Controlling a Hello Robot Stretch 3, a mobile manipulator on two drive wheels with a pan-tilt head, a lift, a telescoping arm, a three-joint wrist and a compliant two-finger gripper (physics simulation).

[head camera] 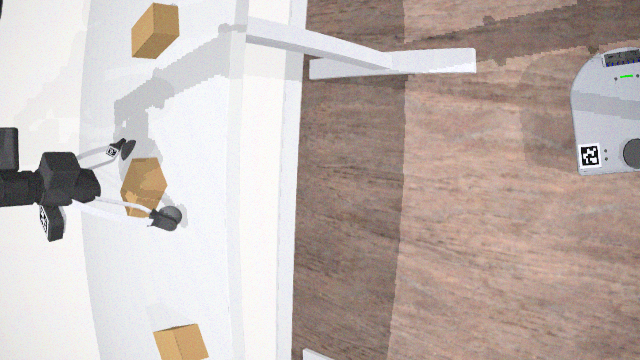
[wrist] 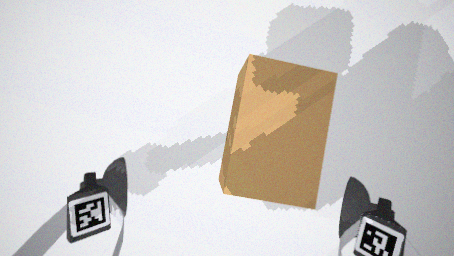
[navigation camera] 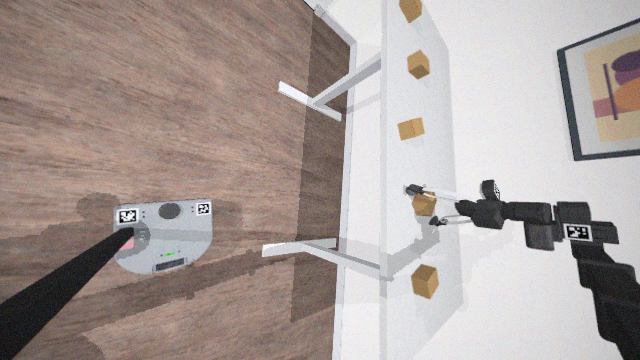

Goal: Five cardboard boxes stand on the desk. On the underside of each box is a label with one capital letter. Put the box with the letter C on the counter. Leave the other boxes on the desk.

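Places are measured from the robot's base along level axes (x left, y back, z up), in millimetres.
Pixels of known places: gripper, fingertip midpoint: (head camera: 155,180) (navigation camera: 418,205); robot's base at its link origin: (head camera: 634,152) (navigation camera: 169,210).
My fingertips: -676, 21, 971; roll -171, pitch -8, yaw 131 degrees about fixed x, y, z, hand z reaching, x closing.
Ahead of a thing's pixels: the offset from my fingertips to its top centre, as dx, dy, dz. "spot": to the spot under its first point. Level surfaces: height alone.
One cardboard box @(-49, -10, +29) (head camera: 144,175) (navigation camera: 424,206) (wrist: 285,150) stands on the white desk @(dz -21) (head camera: 165,270) (navigation camera: 400,160) (wrist: 50,75) below my gripper (head camera: 149,182) (navigation camera: 424,205) (wrist: 232,187). The gripper is open and points down, its fingers spread wide above the desk on either side of this box. In the wrist view the box lies ahead of the fingertips, nearer the right finger. Another box @(+10, +254, +29) (head camera: 155,31) (navigation camera: 425,281) stands to one side, and a third box @(+10, -276, +29) (head camera: 181,342) (navigation camera: 411,129) to the other. Farther along stand two more boxes, one @(-116, -562, +29) (navigation camera: 419,64) and another @(spot: -80, -778, +8) (navigation camera: 411,9). The labels are hidden. The counter cannot be made out.
My grey base (head camera: 600,115) (navigation camera: 195,230) stands on the wooden floor in front of the desk. A desk leg (head camera: 435,60) (navigation camera: 300,247) and another leg @(spot: -320, -837, -507) (navigation camera: 350,80) reach out over the floor. A framed picture (navigation camera: 615,95) hangs on the white wall behind the desk.
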